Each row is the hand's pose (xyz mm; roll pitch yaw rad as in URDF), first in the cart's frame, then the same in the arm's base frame.
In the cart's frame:
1: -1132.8 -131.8 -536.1 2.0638 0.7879 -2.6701
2: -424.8 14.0 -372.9 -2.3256 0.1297 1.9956
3: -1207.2 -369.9 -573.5 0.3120 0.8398 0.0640
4: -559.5 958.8 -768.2 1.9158 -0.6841 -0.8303
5: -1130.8 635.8 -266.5 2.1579 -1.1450 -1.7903
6: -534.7 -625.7 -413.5 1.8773 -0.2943 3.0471
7: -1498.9 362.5 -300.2 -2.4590 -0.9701 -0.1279
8: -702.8 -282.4 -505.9 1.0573 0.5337 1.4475
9: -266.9 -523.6 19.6 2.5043 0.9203 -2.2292
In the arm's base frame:
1: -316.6 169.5 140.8 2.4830 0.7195 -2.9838
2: 360.8 -56.2 339.4 -2.3169 0.4415 1.3951
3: -513.3 13.3 163.6 -0.0753 0.6960 -0.8105
4: 752.1 635.9 -320.1 1.7328 -0.9713 -1.2970
5: 130.3 848.2 180.6 2.9799 -1.3253 3.1062
6: -89.7 -507.2 468.5 2.1536 -0.1373 2.3844
7: -328.9 826.9 181.8 -3.0326 -1.0601 -0.2394
8: -42.9 -174.9 263.4 0.8370 0.7940 0.7073
9: 215.7 -444.3 883.8 2.8710 0.7290 -2.5603

